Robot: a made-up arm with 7 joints. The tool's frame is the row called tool. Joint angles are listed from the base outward.
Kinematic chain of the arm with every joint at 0, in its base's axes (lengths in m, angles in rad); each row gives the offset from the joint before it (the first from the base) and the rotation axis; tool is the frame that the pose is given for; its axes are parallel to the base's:
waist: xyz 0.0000 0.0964 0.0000 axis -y
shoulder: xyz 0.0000 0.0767 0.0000 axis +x
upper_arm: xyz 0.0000 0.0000 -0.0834 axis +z
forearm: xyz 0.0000 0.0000 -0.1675 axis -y
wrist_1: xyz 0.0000 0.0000 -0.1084 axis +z
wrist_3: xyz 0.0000 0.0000 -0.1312 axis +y
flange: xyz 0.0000 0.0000 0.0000 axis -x
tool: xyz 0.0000 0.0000 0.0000
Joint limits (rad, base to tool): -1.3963..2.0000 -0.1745..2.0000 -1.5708..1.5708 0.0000..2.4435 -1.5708..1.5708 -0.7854..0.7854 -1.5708..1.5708
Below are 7 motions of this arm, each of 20 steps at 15 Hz.
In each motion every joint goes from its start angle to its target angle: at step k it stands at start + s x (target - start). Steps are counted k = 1, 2, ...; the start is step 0. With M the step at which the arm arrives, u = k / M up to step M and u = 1 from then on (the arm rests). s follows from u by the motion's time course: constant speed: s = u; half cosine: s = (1 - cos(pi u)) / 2; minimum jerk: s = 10 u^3 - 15 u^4 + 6 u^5.
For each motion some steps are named. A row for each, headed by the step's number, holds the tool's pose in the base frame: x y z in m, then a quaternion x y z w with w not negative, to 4 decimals.
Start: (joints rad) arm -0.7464 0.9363 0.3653 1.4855 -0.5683 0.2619 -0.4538
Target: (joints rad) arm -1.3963 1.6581 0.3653 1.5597 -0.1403 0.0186 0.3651
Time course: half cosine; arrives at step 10
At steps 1, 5, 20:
1: 0.1011 0.4434 -0.2170 0.6371 -0.2912 -0.4290 0.5703
5: 0.1171 0.4489 -0.1908 0.4043 -0.1939 -0.6248 0.6392
20: 0.1446 0.4182 -0.2017 0.0964 -0.0290 -0.7706 0.6293

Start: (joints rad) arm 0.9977 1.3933 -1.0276 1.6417 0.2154 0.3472 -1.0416
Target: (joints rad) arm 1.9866 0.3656 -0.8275 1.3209 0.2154 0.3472 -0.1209
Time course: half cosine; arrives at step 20
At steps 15, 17, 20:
15: 0.2939 0.1665 0.2412 0.3080 -0.9077 -0.1680 0.2301
17: 0.2723 0.1402 0.2698 0.2713 -0.9199 -0.2024 0.1981
20: 0.2574 0.1244 0.2854 0.2510 -0.9246 -0.2250 0.1777

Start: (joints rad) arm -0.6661 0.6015 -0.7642 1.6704 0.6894 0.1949 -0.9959
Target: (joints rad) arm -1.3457 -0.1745 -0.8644 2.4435 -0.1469 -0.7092 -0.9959
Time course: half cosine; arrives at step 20
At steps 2, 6, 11, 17, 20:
2: -0.0416 0.1577 -0.3228 0.1612 -0.1962 -0.0251 0.9669
6: -0.0607 0.1061 -0.2853 0.0714 -0.2733 0.0690 0.9568
11: -0.0606 0.0441 -0.1938 -0.0308 -0.4113 0.3282 0.8498
17: -0.0279 0.0421 -0.1168 0.0102 -0.5293 0.5650 0.6328
20: -0.0225 0.0460 -0.1077 0.0277 -0.5462 0.5906 0.5934

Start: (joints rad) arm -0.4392 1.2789 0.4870 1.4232 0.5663 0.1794 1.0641
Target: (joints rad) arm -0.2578 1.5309 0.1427 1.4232 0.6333 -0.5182 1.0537
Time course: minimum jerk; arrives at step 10
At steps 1, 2, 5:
1: 0.2001 0.4788 -0.0672 -0.0701 -0.4086 -0.3952 0.8197
2: 0.2026 0.4775 -0.0659 -0.0679 -0.4123 -0.4117 0.8099
5: 0.2204 0.4674 -0.0533 -0.0517 -0.4383 -0.5476 0.7109

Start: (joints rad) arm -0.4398 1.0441 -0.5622 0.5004 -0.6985 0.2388 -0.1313
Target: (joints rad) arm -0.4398 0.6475 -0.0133 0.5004 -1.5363 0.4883 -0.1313
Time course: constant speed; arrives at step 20
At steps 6, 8, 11, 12, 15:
6: -0.0374 0.5146 -0.3284 0.3941 0.2461 -0.6887 0.5566
8: -0.0390 0.5057 -0.3372 0.3995 0.2472 -0.6927 0.5472
11: -0.0418 0.4921 -0.3498 0.4078 0.2498 -0.6979 0.5331
12: -0.0429 0.4875 -0.3538 0.4107 0.2509 -0.6994 0.5284
15: -0.0462 0.4736 -0.3652 0.4191 0.2550 -0.7035 0.5143

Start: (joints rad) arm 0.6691 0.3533 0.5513 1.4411 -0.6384 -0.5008 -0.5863
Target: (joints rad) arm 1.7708 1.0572 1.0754 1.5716 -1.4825 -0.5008 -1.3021
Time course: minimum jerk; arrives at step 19
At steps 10, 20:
10: 0.1190 0.4831 0.1307 -0.7404 0.4619 -0.3429 0.3475
20: -0.0818 0.4950 0.0996 -0.7133 -0.0060 -0.4632 0.5260

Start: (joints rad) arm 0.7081 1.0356 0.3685 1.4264 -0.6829 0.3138 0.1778
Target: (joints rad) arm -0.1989 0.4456 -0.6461 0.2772 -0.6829 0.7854 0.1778
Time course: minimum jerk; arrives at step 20
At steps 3, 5, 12, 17, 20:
3: 0.2266 0.4638 0.0739 0.7100 -0.5040 -0.0723 0.4865
5: 0.2552 0.4661 0.0257 0.6773 -0.4598 -0.1085 0.5640
12: 0.1696 0.3982 -0.3704 0.4088 0.0957 -0.3795 0.8244
17: -0.0197 0.3487 -0.4514 0.2961 0.3840 -0.5041 0.7147
20: -0.0379 0.3449 -0.4528 0.2875 0.4066 -0.5149 0.6978

